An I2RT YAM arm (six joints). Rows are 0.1 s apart.
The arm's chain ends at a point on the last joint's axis. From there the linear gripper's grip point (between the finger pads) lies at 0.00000 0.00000 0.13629 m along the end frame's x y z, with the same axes.
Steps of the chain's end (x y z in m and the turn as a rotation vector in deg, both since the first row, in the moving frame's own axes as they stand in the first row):
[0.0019, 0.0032, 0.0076, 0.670, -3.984, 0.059]
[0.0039, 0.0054, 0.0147, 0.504, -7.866, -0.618]
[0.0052, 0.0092, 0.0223, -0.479, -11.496, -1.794]
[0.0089, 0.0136, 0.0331, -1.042, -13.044, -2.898]
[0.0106, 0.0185, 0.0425, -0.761, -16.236, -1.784]
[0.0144, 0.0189, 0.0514, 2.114, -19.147, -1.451]
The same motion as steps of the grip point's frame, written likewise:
[-0.0076, 0.0016, 0.0073, 0.670, -3.984, 0.059]
[-0.0148, 0.0043, 0.0134, 0.504, -7.866, -0.618]
[-0.0219, 0.0108, 0.0196, -0.479, -11.496, -1.794]
[-0.0218, 0.0168, 0.0296, -1.042, -13.044, -2.898]
[-0.0275, 0.0209, 0.0371, -0.761, -16.236, -1.784]
[-0.0304, 0.0145, 0.0438, 2.114, -19.147, -1.451]

